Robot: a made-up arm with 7 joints.
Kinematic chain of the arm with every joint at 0, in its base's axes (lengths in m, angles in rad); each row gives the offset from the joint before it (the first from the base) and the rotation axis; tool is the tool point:
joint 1: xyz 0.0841 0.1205 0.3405 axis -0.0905 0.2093 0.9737
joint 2: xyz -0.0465 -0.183 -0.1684 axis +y
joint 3: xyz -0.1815 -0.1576 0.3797 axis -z
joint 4: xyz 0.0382 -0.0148 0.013 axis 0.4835 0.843 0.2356
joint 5: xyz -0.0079 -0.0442 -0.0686 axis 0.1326 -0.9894 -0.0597
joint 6: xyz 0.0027 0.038 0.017 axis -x
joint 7: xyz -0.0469 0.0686 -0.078 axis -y
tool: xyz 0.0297 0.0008 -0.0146
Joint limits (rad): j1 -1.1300..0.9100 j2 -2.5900..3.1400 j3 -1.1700..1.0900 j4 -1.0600..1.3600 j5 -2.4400..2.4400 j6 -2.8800..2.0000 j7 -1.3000..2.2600
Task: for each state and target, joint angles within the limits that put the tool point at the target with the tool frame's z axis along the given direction. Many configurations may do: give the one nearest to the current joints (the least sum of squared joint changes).
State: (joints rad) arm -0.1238 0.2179 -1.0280 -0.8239 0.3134 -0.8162 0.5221
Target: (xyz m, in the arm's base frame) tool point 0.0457 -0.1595 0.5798 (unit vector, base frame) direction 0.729 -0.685 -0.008
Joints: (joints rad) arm 0.1585 0.5025 -1.1700 -0.8058 0.3664 -1.2977 0.0629
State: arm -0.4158 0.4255 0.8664 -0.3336 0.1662 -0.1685 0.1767
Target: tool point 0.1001 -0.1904 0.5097 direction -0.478 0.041 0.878
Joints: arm 0.0423 0.4385 0.9388 -0.0713 0.2028 -0.7413 0.3475
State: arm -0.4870 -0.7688 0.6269 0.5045 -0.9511 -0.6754 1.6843
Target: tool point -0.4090 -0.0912 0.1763 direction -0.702 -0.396 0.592
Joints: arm -0.1226 -1.1198 0.4182 0.6496 -1.2862 -0.5751 1.3624
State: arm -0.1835 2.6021 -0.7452 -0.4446 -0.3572 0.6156 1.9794
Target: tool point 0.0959 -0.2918 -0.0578 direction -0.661 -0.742 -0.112
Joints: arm -0.5118 2.8745 -1.1700 -0.0907 -0.2723 1.1864 2.2600
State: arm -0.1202 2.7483 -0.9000 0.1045 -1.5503 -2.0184 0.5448
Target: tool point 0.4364 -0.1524 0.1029 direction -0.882 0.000 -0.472
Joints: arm -0.0341 2.4369 -1.1700 0.3966 -1.9308 -1.5259 0.0457
